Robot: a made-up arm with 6 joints.
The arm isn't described. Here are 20 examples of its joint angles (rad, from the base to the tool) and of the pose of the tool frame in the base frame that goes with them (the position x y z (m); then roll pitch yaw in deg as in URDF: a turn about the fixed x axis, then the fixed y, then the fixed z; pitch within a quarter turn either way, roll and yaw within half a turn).
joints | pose
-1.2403 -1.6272 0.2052 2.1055 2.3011 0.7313 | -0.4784 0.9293 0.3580 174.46 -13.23 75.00
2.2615 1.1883 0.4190 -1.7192 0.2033 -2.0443 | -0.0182 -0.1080 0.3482 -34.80 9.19 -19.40
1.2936 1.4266 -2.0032 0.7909 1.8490 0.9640 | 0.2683 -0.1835 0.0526 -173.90 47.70 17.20
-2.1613 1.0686 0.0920 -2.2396 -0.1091 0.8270 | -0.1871 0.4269 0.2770 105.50 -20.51 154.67
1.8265 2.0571 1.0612 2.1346 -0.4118 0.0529 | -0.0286 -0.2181 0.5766 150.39 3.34 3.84
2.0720 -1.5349 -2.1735 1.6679 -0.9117 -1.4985 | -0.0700 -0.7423 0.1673 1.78 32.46 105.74
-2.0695 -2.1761 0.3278 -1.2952 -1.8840 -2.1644 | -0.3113 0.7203 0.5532 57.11 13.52 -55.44
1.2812 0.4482 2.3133 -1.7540 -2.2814 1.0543 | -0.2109 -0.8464 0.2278 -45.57 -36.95 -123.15
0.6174 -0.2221 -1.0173 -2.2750 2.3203 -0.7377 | 0.1701 -0.0363 0.0750 -138.12 22.93 -82.20
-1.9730 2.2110 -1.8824 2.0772 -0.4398 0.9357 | -0.3581 0.7448 0.2931 37.79 -65.05 120.69
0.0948 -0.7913 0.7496 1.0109 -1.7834 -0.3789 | -0.0384 0.4833 -0.5104 -6.19 65.01 -166.86
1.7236 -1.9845 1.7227 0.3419 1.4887 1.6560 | 0.1555 -0.5020 0.3393 -7.22 -45.52 13.04
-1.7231 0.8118 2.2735 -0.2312 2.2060 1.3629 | -0.3809 0.7414 0.3183 55.82 -39.03 152.42
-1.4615 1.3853 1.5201 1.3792 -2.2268 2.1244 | 0.3546 0.8903 -0.3188 -5.68 0.63 2.96
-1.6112 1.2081 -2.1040 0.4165 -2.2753 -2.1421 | 0.0160 0.2797 -0.3591 -82.26 -29.18 58.59
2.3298 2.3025 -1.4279 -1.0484 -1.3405 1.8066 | 0.0557 0.0218 0.8583 -48.20 -74.38 33.45
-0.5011 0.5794 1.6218 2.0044 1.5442 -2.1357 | 0.2231 -0.0548 -0.7200 -84.86 8.01 83.94
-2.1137 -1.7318 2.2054 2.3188 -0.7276 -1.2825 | -0.4317 0.3886 0.6018 166.63 -39.32 19.09
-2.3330 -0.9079 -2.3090 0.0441 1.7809 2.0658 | -0.3097 0.3375 0.1563 65.71 74.47 122.53
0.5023 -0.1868 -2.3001 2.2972 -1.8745 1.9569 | 0.0622 -0.6294 -0.1386 77.02 11.12 -124.62
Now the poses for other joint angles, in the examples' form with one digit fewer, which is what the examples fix.
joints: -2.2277 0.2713 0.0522 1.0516 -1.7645 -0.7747
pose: 0.401 0.225 0.504 -107.4 -70.8 140.0
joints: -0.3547 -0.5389 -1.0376 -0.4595 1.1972 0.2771
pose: -0.236 0.116 -0.393 29.2 71.6 -5.6
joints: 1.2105 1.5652 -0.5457 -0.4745 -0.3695 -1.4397
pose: -0.079 -0.678 0.057 -45.7 -0.6 39.3
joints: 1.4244 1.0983 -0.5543 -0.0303 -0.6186 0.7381
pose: 0.159 -0.717 0.418 -27.3 -64.1 -30.6
